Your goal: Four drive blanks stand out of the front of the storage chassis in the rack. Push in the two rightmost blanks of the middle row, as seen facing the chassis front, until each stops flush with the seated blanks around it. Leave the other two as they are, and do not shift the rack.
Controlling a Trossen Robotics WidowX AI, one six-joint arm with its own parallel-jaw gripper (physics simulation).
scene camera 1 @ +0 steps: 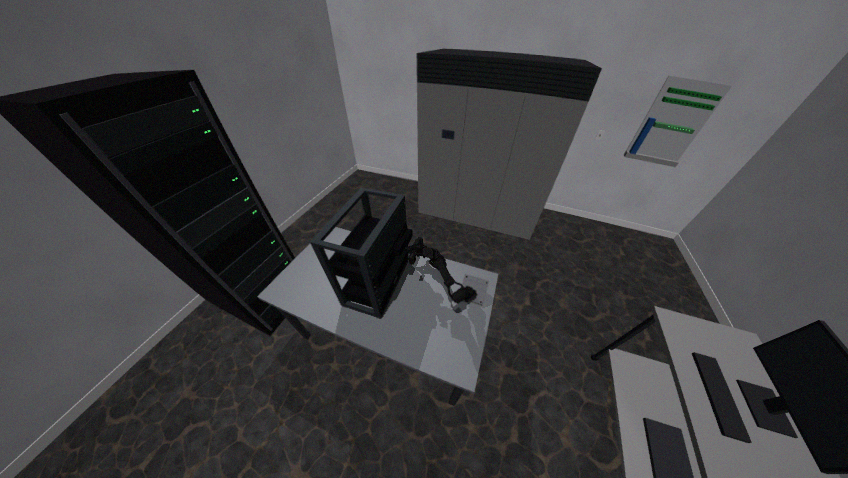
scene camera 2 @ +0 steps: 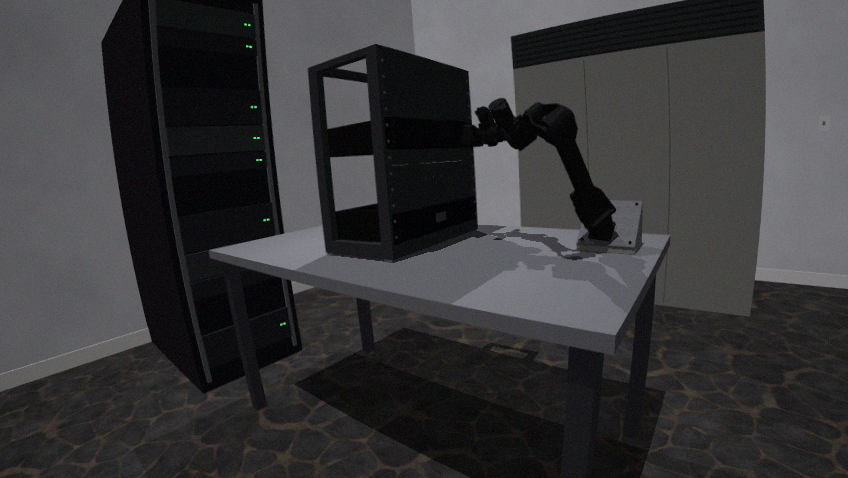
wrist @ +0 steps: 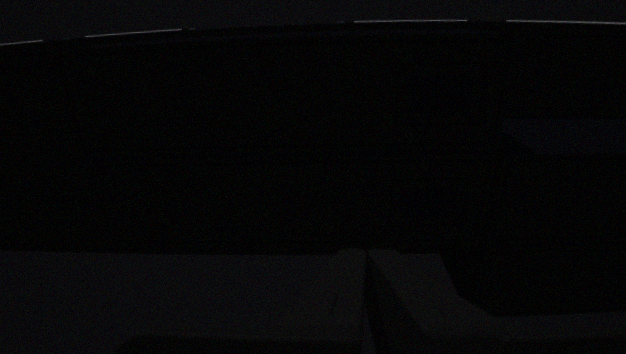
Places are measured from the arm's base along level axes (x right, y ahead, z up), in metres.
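Pixels of known places: gripper, fingertip midpoint: (scene camera 1: 403, 248) (scene camera 2: 458, 140) (wrist: 361, 248); arm's base, link origin: (scene camera 1: 470, 293) (scene camera 2: 602, 230).
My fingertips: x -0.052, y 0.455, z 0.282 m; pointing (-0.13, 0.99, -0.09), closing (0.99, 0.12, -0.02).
Ahead of a thing's pixels: the offset from my fingertips to its middle. "spot": to the spot under its first point. Level surfaces: height alone.
The small open-frame rack (scene camera 1: 340, 247) (scene camera 2: 381, 190) stands upright on the table. The storage chassis @(spot: dx -0.219, dy -0.003, dz +0.021 m) (scene camera 2: 412, 133) is the black band at the rack's upper middle, facing the arm. In the wrist view the chassis front @(spot: dx -0.033, dy -0.015, dz +0.044 m) (wrist: 225, 125) is almost black, and single blanks, their rows and how far they stand out cannot be made out. My gripper (scene camera 2: 467, 134) (wrist: 361, 248) is shut and empty. It is at the right end of the chassis front in scene camera 2, very close to it; contact cannot be told. The arm hides part of that end.
The table @(dz -0.337 m) (scene camera 1: 409, 350) (scene camera 2: 534, 302) carries the rack and the arm's pale base plate (scene camera 2: 629, 225). Another unit (scene camera 2: 430, 178) with thin bright lines sits below the chassis, and a black unit (scene camera 2: 415, 224) sits lower. A tall server cabinet (scene camera 1: 118, 195) (scene camera 2: 127, 178) stands behind the rack.
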